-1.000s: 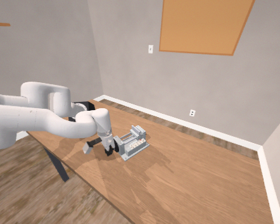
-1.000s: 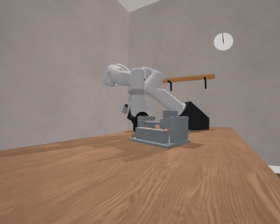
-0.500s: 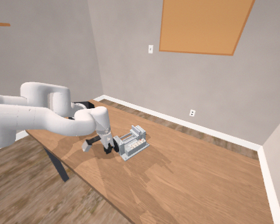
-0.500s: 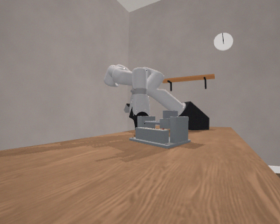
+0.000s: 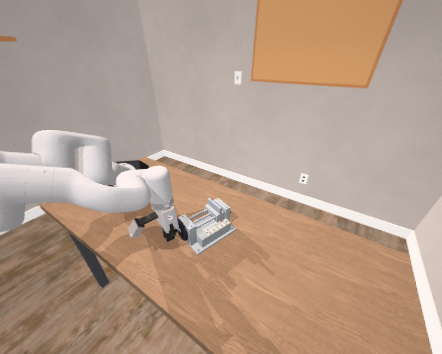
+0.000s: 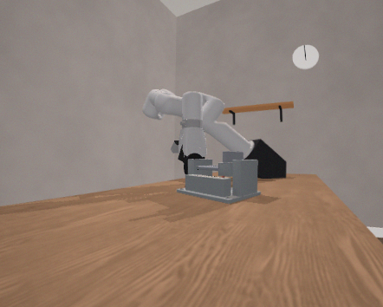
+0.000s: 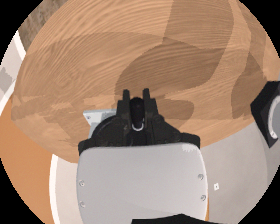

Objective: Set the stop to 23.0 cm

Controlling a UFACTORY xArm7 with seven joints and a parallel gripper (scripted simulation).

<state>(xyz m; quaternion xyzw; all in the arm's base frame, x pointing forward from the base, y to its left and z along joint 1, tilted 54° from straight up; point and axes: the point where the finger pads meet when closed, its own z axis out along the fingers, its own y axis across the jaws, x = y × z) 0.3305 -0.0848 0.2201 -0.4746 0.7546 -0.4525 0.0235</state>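
The handwheel lies 2 cm to the left of my hand and 2 cm ahead of it. Round my hand: sliding stop block: 15 cm ahead, 14 cm to the left, 3 cm above.
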